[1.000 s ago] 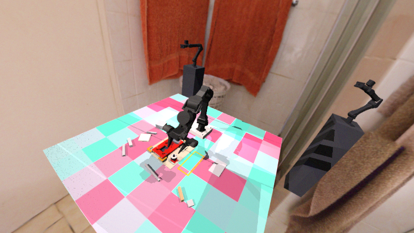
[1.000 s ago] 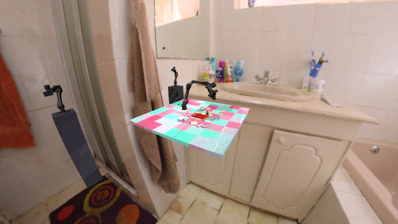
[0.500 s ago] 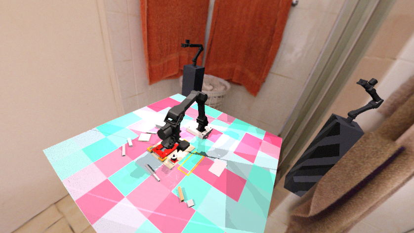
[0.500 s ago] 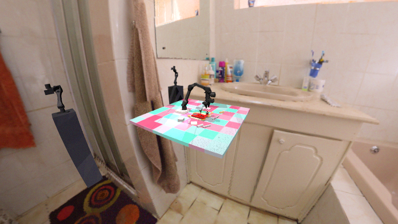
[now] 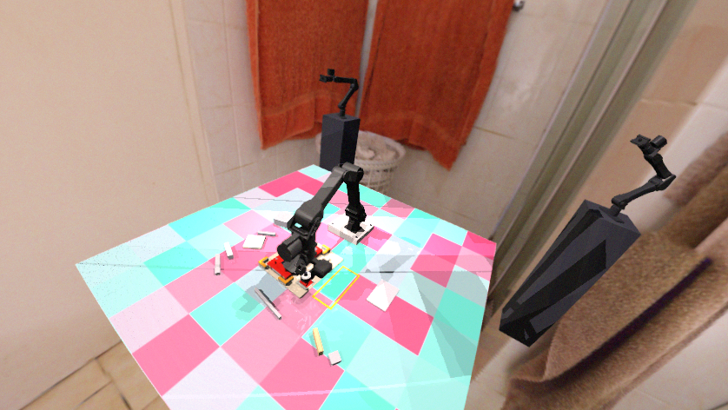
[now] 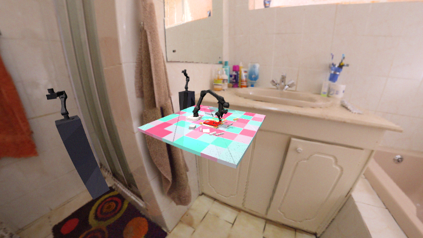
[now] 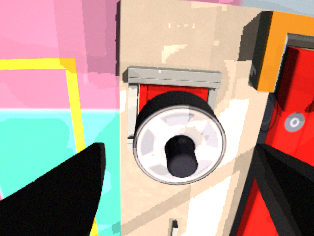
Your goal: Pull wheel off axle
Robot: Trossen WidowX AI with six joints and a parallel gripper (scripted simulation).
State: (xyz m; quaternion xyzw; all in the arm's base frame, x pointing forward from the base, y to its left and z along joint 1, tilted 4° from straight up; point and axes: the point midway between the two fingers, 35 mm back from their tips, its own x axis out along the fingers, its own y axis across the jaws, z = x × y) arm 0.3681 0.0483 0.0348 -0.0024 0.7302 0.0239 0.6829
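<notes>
My gripper tip is now 10 mm above the black wheel. From my gripper tip the other things lie so: wooden stick: 180 mm to the left, 140 mm ahead, 40 mm below.
</notes>
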